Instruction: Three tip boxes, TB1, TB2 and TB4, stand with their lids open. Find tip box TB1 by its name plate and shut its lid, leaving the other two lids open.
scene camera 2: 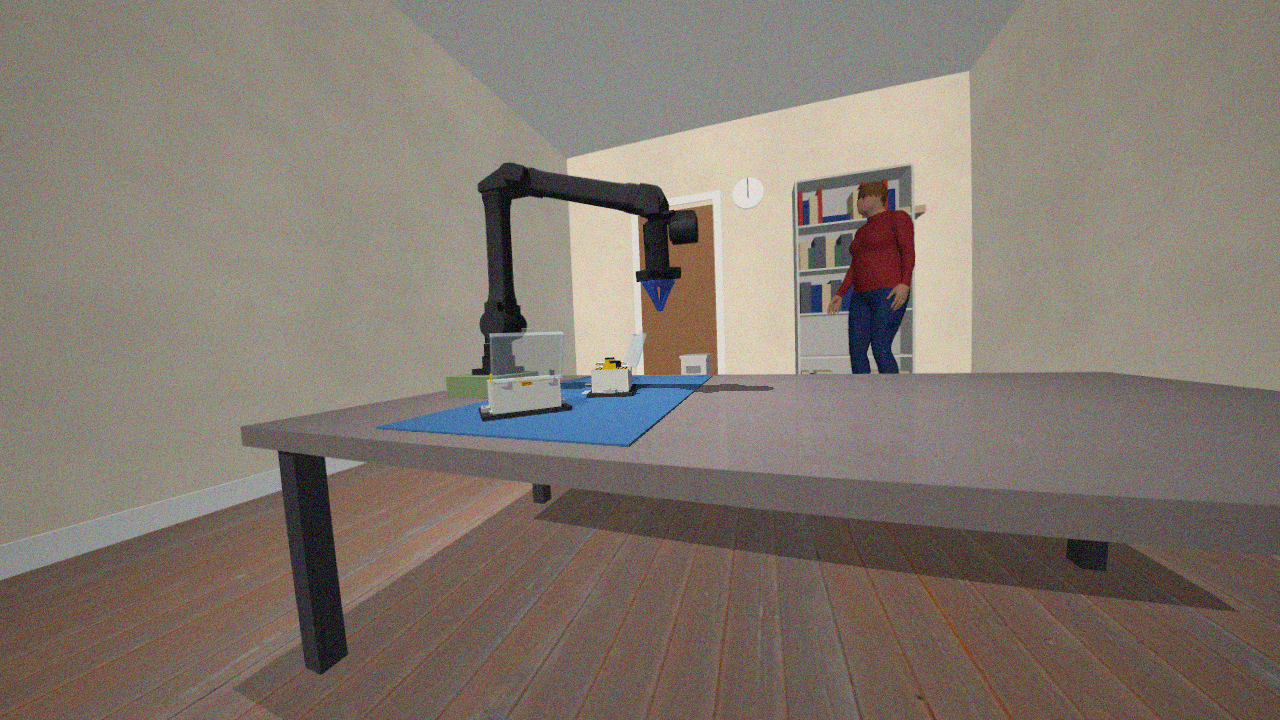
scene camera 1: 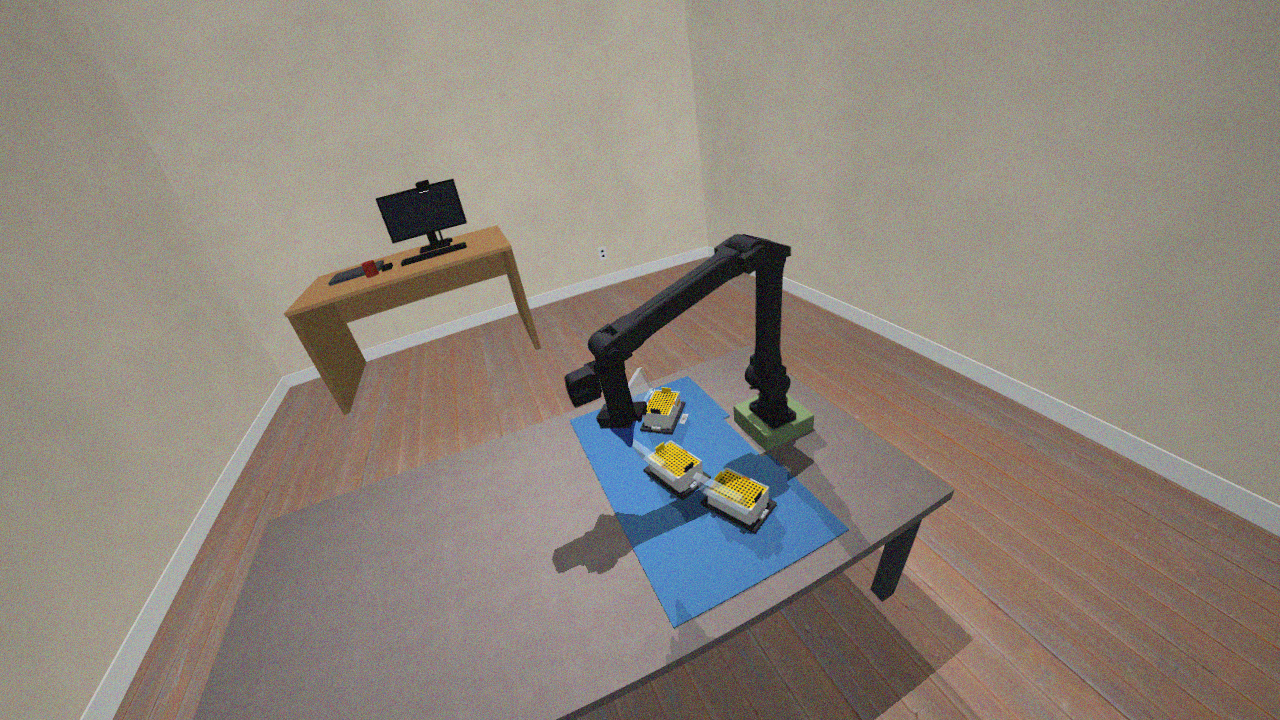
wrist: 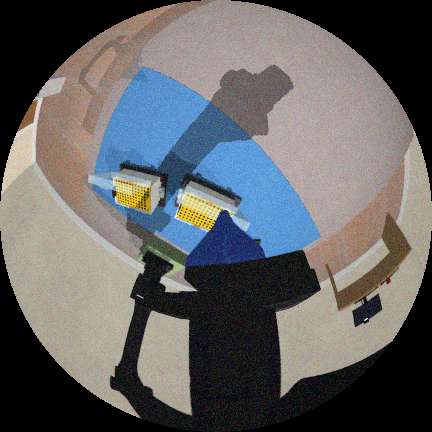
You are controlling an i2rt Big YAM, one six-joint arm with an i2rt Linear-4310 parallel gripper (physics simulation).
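Where they show: gripper, fingertip midpoint: [scene camera 2: 660, 311] [scene camera 1: 630, 445] [wrist: 224, 214]; arm's base at its link origin: [scene camera 1: 772, 412] [wrist: 157, 261].
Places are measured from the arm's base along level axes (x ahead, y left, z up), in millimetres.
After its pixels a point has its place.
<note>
TB1 [scene camera 1: 673, 470] [scene camera 2: 611, 383] {z -22, x 350, y -47 mm} [wrist: 204, 204] {z 91, x 410, y 51 mm}, the middle box, is a white box with a yellow rack. Its clear lid [scene camera 1: 646, 451] {z 94, x 409, y 30 mm} [scene camera 2: 636, 351] {z 50, x 409, y -32 mm} [wrist: 241, 220] {z 91, x 426, y -11 mm} stands open. TB4 [scene camera 1: 737, 504] [wrist: 135, 194] is nearest scene camera 1, its lid [scene camera 1: 713, 487] {z 91, x 335, y 214 mm} [wrist: 101, 180] {z 93, x 324, y 230 mm} open. TB2 [scene camera 1: 660, 412] [scene camera 2: 524, 395] is on the desk side, its lid [scene camera 1: 639, 383] {z 57, x 281, y -302 mm} [scene camera 2: 526, 351] {z 64, x 299, y -291 mm} open; my gripper mostly hides it in the wrist view. Name plates are unreadable. My blue-fingered gripper [scene camera 1: 630, 438] {z 144, x 449, y 45 mm} [scene camera 2: 660, 308] {z 144, x 449, y 45 mm} [wrist: 224, 214] {z 144, x 449, y 45 mm} is shut and empty, above the boxes on TB1's lid side.
The boxes stand on a blue mat [scene camera 1: 675, 573] {z -50, x 475, y 269 mm} [scene camera 2: 590, 428] {z -50, x 433, y -337 mm} [wrist: 150, 110] {z -50, x 442, y 263 mm} on the grey table [scene camera 1: 402, 582] {z -53, x 1075, y -25 mm} [scene camera 2: 895, 429] {z -53, x 838, y -274 mm} [wrist: 325, 100] {z -53, x 758, y -5 mm}. The arm's green base block [scene camera 1: 771, 433] {z -2, x 57, y 67 mm} [scene camera 2: 467, 386] {z -24, x -24, y -92 mm} [wrist: 172, 253] {z -24, x 73, y -30 mm} is beside the mat. A wooden desk stands apart from the table.
</note>
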